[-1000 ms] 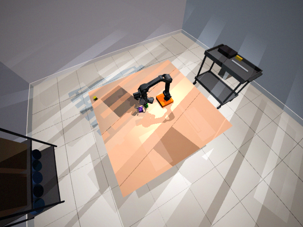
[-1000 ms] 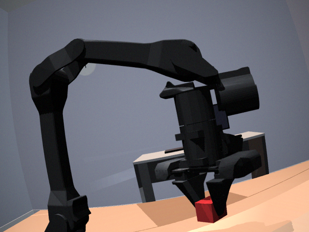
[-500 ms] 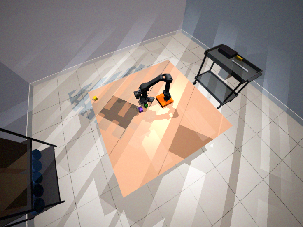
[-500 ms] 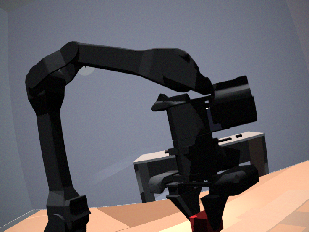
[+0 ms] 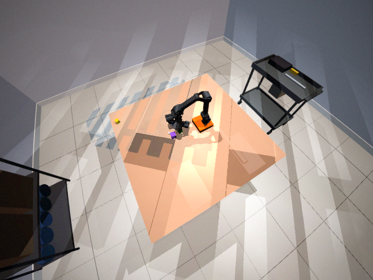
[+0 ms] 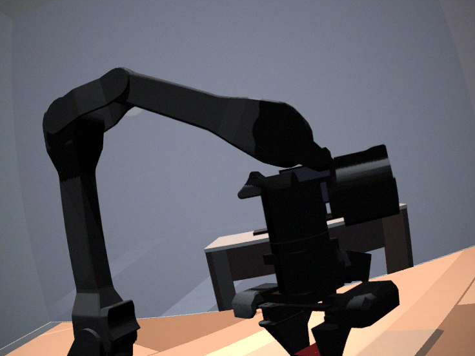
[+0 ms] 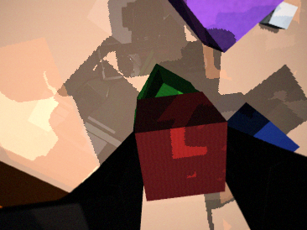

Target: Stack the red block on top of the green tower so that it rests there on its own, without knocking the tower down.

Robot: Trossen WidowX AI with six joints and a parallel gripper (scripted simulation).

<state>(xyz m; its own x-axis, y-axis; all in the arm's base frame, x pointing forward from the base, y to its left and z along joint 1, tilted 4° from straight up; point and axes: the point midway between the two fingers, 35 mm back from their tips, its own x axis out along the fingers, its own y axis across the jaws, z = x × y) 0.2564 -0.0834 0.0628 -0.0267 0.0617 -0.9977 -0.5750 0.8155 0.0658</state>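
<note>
Right now my gripper tip is 1 cm below the red block. From my gripper tip the other things lie so: yellow block: 45 cm ahead, 51 cm to the right, 6 cm below; blue block: 10 cm to the right, 6 cm below; purple block: 8 cm ahead, 6 cm below.
</note>
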